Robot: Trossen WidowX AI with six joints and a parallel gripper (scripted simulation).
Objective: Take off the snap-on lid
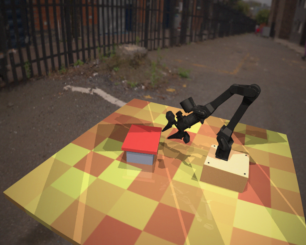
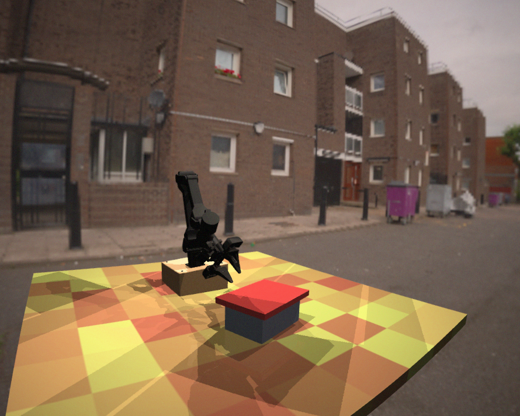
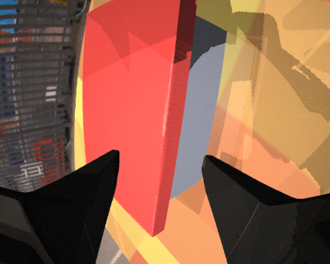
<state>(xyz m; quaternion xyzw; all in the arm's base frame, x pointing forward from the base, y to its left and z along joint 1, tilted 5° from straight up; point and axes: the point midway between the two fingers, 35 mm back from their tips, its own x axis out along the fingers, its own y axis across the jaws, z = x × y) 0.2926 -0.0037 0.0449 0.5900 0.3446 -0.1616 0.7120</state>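
Now: gripper tip 110 mm short of the red lid, 30 mm to the right of it and 30 mm above it. From my gripper tip the other things lie so: grey-blue storage box (110 mm ahead, 80 mm below, 30 mm to the left).
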